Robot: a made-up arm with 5 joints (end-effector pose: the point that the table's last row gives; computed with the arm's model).
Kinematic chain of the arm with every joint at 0, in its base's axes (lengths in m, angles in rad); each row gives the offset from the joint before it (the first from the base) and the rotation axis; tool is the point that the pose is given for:
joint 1: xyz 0 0 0.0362 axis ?
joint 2: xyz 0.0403 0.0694 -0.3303 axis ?
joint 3: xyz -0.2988 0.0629 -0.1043 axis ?
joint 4: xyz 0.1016 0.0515 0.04 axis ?
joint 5: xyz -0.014 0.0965 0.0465 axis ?
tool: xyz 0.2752 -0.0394 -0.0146
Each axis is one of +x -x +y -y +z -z.
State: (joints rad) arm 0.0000 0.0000 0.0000 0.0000 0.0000
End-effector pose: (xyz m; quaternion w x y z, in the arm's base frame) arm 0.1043 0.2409 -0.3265 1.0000 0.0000 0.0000 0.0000
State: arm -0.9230 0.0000 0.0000 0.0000 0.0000
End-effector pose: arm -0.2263 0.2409 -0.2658 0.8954 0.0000 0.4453 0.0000
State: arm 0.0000 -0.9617 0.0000 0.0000 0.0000
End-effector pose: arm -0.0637 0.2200 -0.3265 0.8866 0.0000 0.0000 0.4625
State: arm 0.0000 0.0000 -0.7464 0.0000 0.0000
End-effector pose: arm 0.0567 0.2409 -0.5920 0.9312 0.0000 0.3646 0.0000
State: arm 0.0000 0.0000 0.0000 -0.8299 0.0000
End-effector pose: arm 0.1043 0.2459 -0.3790 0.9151 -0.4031 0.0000 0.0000
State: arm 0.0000 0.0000 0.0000 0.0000 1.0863
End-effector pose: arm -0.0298 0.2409 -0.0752 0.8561 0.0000 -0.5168 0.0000
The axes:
joint 1: -y
joint 2: -z
joint 3: -y
joint 4: +x
joint 5: -y

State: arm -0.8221 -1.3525 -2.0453 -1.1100 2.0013
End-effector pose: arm -0.6231 -0.0199 0.0038 0.2722 0.5142 0.2918 0.7592
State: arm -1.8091 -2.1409 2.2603 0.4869 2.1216
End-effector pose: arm -0.7240 -0.3837 -0.0919 0.0443 -0.1168 0.3280 0.9364
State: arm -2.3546 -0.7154 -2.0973 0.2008 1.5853
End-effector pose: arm -0.4612 0.1292 0.5704 0.1494 0.1842 0.9508 0.1992
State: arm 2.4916 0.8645 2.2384 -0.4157 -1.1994
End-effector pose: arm 0.1696 0.3228 0.1417 0.2111 -0.4567 0.7948 0.3394
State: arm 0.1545 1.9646 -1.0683 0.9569 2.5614
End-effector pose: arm 0.1202 0.2465 -0.1645 0.0285 0.5005 0.2406 0.8311
